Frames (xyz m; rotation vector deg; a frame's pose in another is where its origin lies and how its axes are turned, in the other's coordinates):
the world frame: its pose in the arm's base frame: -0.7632 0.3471 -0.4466 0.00 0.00 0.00
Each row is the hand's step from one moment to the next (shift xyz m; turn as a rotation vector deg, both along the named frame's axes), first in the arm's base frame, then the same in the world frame.
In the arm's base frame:
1: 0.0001 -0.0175 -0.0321 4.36 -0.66 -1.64
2: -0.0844 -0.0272 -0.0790 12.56 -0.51 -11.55
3: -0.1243 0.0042 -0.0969 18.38 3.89 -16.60
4: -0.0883 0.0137 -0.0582 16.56 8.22 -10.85
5: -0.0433 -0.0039 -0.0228 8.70 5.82 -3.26
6: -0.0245 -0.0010 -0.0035 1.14 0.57 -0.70
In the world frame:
1: 0.0001 -0.0175 -0.0321 4.36 -0.66 -1.64
2: -0.0844 -0.0272 -0.0790 12.56 -0.51 -11.55
3: -0.1243 0.0042 -0.0969 18.38 3.89 -16.60
4: -0.0883 0.0137 -0.0582 16.56 8.22 -10.85
5: -0.0433 -0.0039 -0.0228 8.70 5.82 -3.26
6: -0.0245 -0.0010 -0.0035 1.14 0.57 -0.70

